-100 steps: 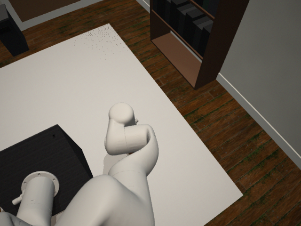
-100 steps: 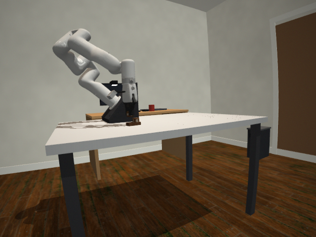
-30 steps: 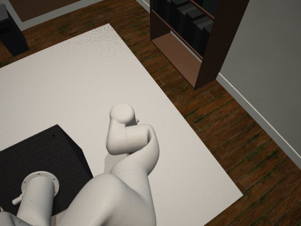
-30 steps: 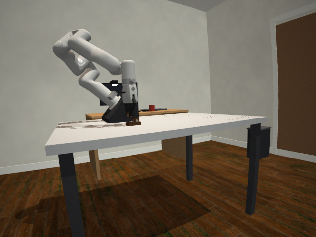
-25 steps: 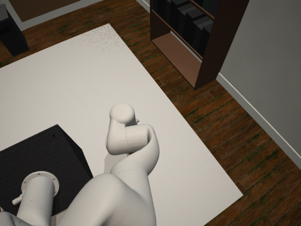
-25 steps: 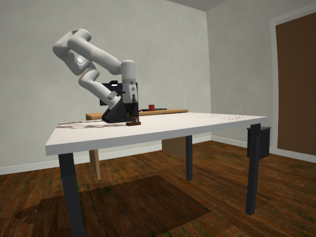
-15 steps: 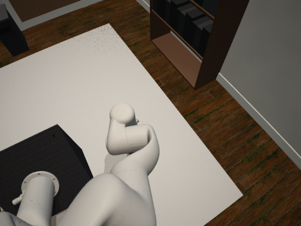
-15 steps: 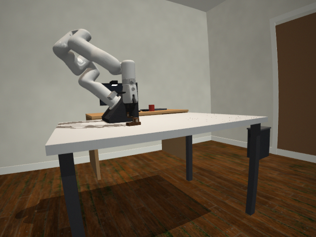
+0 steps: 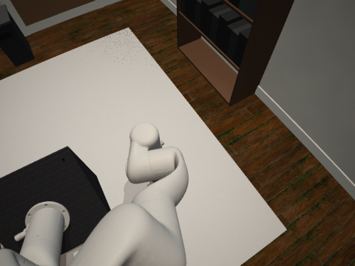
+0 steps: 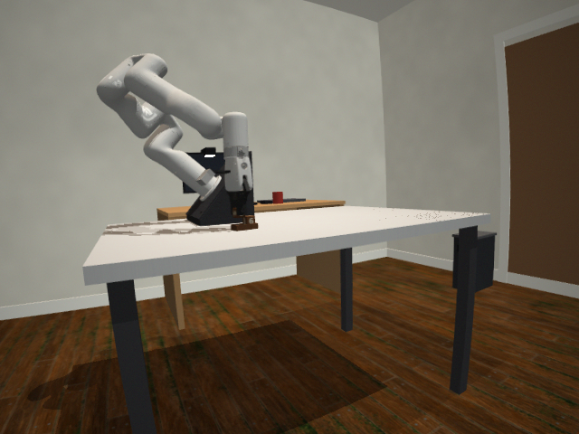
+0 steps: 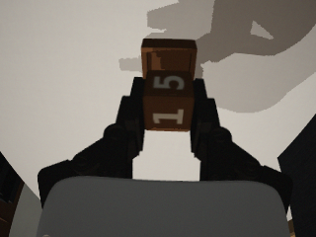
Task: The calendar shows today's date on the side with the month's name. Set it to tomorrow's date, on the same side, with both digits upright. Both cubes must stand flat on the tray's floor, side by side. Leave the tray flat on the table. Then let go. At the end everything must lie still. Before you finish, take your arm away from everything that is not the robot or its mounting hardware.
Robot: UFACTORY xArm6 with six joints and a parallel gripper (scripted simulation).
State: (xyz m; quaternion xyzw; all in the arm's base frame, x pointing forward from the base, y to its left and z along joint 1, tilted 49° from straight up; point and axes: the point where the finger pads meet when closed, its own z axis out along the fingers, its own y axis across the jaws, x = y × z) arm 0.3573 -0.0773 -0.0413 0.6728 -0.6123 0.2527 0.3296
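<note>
The brown tray is 6 cm below my hand and 2 cm to the left of it.
</note>
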